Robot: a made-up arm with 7 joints.
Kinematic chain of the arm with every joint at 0, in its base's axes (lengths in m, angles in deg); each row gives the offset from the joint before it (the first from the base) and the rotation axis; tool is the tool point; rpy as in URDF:
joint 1: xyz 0 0 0 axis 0.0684 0.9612 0.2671
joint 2: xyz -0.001 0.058 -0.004 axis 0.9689 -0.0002 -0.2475
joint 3: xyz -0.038 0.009 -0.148 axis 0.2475 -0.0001 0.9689
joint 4: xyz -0.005 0 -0.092 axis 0.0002 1 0
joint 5: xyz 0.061 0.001 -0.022 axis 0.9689 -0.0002 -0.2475
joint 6: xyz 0.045 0 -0.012 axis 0.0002 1 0
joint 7: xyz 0.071 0 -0.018 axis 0.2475 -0.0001 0.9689
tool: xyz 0 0 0 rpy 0 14.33 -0.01
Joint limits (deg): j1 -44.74..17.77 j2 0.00..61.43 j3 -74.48..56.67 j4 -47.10..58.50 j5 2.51..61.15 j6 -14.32..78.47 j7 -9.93..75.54
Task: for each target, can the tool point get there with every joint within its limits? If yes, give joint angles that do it. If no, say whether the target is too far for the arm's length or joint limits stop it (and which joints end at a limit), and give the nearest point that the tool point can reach.
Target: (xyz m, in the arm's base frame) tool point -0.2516 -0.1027 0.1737
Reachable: no: joint limits stop it (at a limit: joint 1, joint 2, joint 3, joint 4, joint 5, joint 6) | nearest point -0.0331 -0.0711 -0.1104 | short by 0.360 m
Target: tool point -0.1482 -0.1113 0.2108
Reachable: no: joint limits stop it (at a limit: joint 1, joint 2, joint 3, joint 4, joint 6) | nearest point -0.0321 -0.0698 -0.1098 | short by 0.343 m
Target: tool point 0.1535 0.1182 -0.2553
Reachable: yes | joints -8.48 38.25 -30.17 -9.00 10.92 3.40 5.11
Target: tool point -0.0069 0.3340 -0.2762
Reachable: yes | joints 1.11 30.34 42.20 25.90 20.67 65.65 61.69
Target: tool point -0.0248 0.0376 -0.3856
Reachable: yes | joints 4.00 7.74 -60.99 31.19 45.06 59.98 66.50
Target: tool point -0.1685 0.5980 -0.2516
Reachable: no: too far | nearest point -0.1075 0.4285 -0.1788 | short by 0.194 m
